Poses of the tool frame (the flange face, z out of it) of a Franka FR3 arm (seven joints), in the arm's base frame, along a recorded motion.
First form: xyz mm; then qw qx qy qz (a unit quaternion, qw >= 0).
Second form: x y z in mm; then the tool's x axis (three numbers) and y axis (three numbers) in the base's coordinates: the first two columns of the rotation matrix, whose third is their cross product. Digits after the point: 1 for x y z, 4 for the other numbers.
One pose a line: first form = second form
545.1 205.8 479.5 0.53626 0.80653 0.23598 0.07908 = 545.1 205.8 479.5 0.8761 0.4655 -0.1255 0.2958 -0.3135 0.9023
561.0 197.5 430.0 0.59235 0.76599 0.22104 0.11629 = 561.0 197.5 430.0 0.8752 0.4764 -0.0837 0.2009 -0.2005 0.9589
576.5 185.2 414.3 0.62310 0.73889 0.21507 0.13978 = 576.5 185.2 414.3 0.8684 0.4920 -0.0615 0.1436 -0.1310 0.9809
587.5 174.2 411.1 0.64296 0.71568 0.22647 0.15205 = 587.5 174.2 411.1 0.8512 0.5197 -0.0736 0.1286 -0.0706 0.9892
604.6 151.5 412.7 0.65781 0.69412 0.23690 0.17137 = 604.6 151.5 412.7 0.8290 0.5543 -0.0738 0.1034 -0.0223 0.9944
